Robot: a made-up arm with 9 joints. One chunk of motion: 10 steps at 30 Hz.
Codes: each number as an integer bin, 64 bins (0 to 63) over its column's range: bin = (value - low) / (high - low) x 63, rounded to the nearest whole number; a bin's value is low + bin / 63 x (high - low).
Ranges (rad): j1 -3.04..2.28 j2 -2.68..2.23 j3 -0.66..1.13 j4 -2.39..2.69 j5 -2.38..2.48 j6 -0.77..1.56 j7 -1.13..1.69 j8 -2.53..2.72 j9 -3..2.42
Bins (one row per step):
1: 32 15 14 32 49 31 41 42 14
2: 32 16 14 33 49 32 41 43 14
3: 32 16 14 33 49 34 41 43 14
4: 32 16 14 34 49 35 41 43 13
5: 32 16 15 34 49 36 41 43 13
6: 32 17 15 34 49 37 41 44 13
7: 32 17 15 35 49 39 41 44 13
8: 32 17 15 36 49 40 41 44 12
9: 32 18 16 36 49 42 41 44 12
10: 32 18 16 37 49 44 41 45 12
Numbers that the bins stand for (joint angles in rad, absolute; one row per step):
1: -0.3378 -1.5110 -0.2622 0.1903 1.4000 0.3765 0.7052 0.9700 -1.7956
2: -0.3378 -1.4330 -0.2622 0.2710 1.4000 0.4135 0.7052 1.0533 -1.7956
3: -0.3378 -1.4330 -0.2622 0.2710 1.4000 0.4875 0.7052 1.0533 -1.7956
4: -0.3378 -1.4330 -0.2622 0.3516 1.4000 0.5244 0.7052 1.0533 -1.8816
5: -0.3378 -1.4330 -0.2338 0.3516 1.4000 0.5614 0.7052 1.0533 -1.8816
6: -0.3378 -1.3551 -0.2338 0.3516 1.4000 0.5984 0.7052 1.1367 -1.8816
7: -0.3378 -1.3551 -0.2338 0.4322 1.4000 0.6724 0.7052 1.1367 -1.8816
8: -0.3378 -1.3551 -0.2338 0.5129 1.4000 0.7094 0.7052 1.1367 -1.9676
9: -0.3378 -1.2771 -0.2054 0.5129 1.4000 0.7833 0.7052 1.1367 -1.9676
10: -0.3378 -1.2771 -0.2054 0.5935 1.4000 0.8573 0.7052 1.2200 -1.9676

